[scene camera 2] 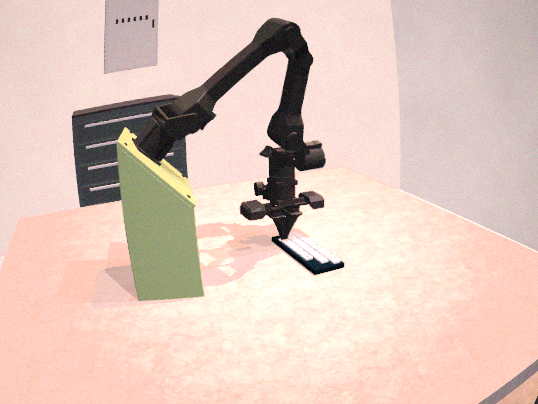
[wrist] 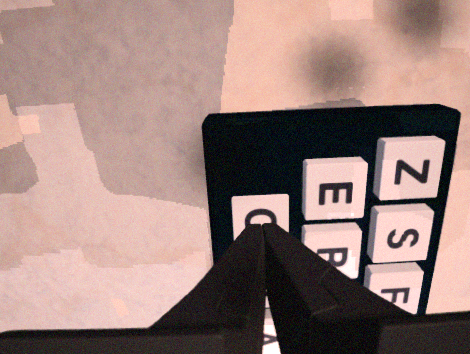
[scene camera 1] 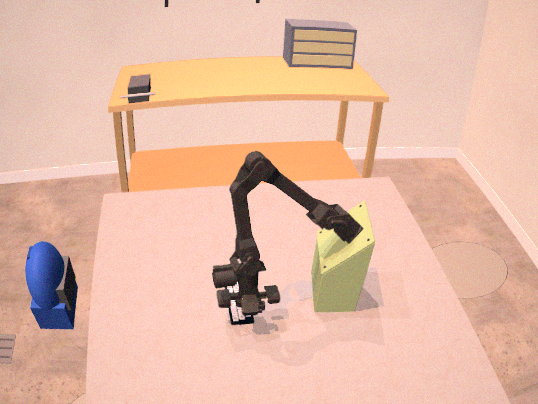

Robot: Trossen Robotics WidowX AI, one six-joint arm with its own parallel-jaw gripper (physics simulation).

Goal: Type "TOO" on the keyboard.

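Places are measured from the arm's base along level axes (x back, y right, z up), in centimetres.
Pixels of known places: gripper, between the fingertips: [scene camera 2: 283, 240] [wrist: 261, 236]; arm's base, origin of its link: [scene camera 2: 145, 152] [scene camera 1: 351, 231].
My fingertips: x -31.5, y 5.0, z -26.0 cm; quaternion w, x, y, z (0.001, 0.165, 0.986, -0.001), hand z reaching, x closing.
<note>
For each thing: its top centre in the pictures, then the offset to it from my fingertips. Level surfaces: height alone.
- black keyboard, centre of its top: [scene camera 2: 306, 247] [scene camera 1: 237, 296] dx +0.5, dy +7.5, dz +0.5 cm
- keys E, centre of its top: [wrist: 335, 192] dx -2.5, dy -0.8, dz +0.5 cm
- R, centre of its top: [wrist: 332, 256] dx -1.8, dy +1.1, dz +0.5 cm
- Z, centre of its top: [wrist: 411, 171] dx -4.6, dy -0.6, dz +0.5 cm
- S, centre of its top: [wrist: 403, 237] dx -3.9, dy +1.3, dz +0.5 cm
- F, centre of its top: [wrist: 394, 295] dx -3.2, dy +3.3, dz +0.5 cm
- key, centre of its top: [wrist: 260, 221] dx -0.2, dy -0.5, dz +0.1 cm
- table, height of its surface: dz -1.1 cm
A black keyboard [scene camera 1: 242, 321] [scene camera 2: 317, 268] [wrist: 260, 145] with white letter keys lies on the table under my gripper. In the wrist view the keys E [wrist: 335, 189], R [wrist: 331, 250], Z [wrist: 411, 169], S [wrist: 401, 234] and F [wrist: 394, 289] show. My gripper [scene camera 2: 284, 237] [wrist: 261, 236] is shut and empty, pointing down. Its tips are at a key [wrist: 240, 210] with a rounded letter, in the column left of E and R. The tips hide part of that letter. I cannot tell whether they touch the key. No T is readable in the wrist view.
The arm stands on a green pedestal [scene camera 1: 340, 280] [scene camera 2: 160, 245] on the table [scene camera 1: 165, 350] [scene camera 2: 300, 350]. Behind are a wooden bench [scene camera 1: 215, 80] with a drawer box [scene camera 1: 322, 47] and a dark cabinet [scene camera 2: 100, 145]. A blue object [scene camera 1: 44, 272] stands on the floor at left.
</note>
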